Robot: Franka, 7 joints.
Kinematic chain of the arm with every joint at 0, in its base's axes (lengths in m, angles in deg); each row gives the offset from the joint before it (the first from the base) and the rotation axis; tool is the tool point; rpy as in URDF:
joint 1: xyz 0 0 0.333 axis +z
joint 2: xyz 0 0 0 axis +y
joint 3: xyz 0 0 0.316 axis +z
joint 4: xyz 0.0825 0 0 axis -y
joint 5: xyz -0.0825 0 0.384 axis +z
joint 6: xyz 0 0 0 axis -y
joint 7: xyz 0.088 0 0 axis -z
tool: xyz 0 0 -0.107 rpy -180 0 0
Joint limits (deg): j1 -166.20..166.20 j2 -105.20..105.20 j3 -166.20..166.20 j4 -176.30..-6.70 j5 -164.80..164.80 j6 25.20..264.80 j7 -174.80..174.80
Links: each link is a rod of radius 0.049 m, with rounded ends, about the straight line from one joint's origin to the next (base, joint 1, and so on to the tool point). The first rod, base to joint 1, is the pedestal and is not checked.
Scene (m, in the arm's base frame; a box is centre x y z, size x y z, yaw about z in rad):
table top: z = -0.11
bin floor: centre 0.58 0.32 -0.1 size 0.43 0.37 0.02 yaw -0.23
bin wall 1: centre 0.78 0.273 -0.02 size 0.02 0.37 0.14 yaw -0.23
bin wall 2: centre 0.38 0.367 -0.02 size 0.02 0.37 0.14 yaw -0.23
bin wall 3: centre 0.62 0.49 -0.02 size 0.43 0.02 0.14 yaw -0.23
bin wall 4: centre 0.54 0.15 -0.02 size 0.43 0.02 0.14 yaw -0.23
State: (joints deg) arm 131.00 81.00 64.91 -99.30 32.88 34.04 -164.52
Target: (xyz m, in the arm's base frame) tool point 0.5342 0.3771 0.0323
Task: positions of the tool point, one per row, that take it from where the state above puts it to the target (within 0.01 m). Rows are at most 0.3 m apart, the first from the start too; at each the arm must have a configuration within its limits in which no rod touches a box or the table.
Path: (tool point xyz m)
1: -0.4857 0.0807 0.2032
2: -0.4353 0.2574 0.1571
3: -0.3129 0.4182 0.1259
4: -0.1267 0.5309 0.1138
5: 0.1005 0.5687 0.1241
6: 0.3340 0.5167 0.1583
7: 0.5342 0.3771 0.2161
8: 0.5393 0.3810 0.1244
9: 0.5342 0.3772 0.0323

